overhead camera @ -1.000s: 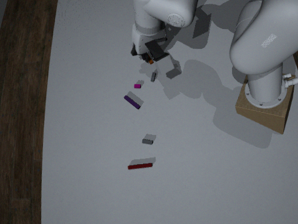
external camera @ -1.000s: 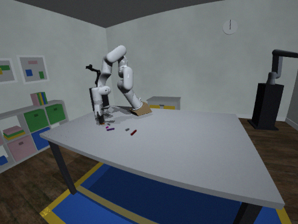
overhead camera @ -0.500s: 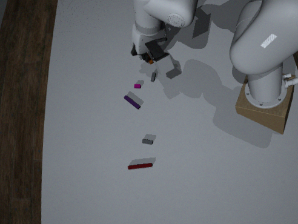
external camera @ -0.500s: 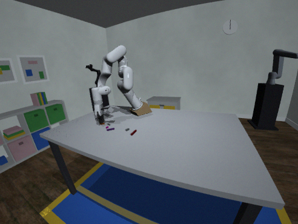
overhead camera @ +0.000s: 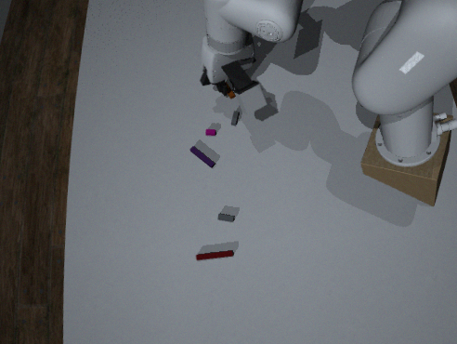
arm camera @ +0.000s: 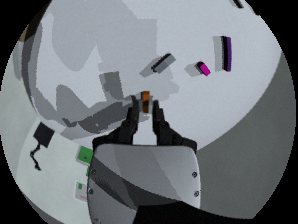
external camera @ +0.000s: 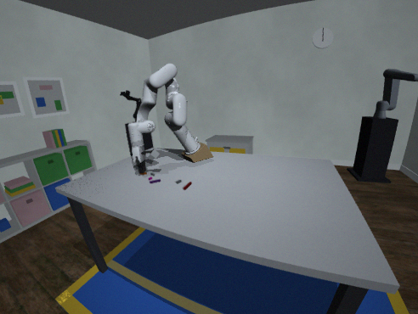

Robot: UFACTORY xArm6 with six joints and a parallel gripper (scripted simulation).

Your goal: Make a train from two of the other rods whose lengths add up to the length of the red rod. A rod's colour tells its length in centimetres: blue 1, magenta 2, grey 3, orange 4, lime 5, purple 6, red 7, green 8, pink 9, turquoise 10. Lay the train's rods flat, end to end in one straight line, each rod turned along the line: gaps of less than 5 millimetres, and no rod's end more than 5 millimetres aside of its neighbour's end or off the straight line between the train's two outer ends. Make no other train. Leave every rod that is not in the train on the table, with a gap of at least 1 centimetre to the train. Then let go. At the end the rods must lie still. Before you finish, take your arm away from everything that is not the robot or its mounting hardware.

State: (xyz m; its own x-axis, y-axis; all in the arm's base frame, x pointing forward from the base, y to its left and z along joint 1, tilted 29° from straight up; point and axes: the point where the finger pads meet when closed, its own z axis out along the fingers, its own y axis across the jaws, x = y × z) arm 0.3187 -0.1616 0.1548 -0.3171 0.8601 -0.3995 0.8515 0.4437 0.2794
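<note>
Now: the orange rod 3 cm below my hand. Round my hand: red rod: 35 cm to the left, 8 cm ahead, 3 cm below; magenta rod: 10 cm to the left, 5 cm ahead, 3 cm below; purple rod: 15 cm to the left, 8 cm ahead, 3 cm below.
</note>
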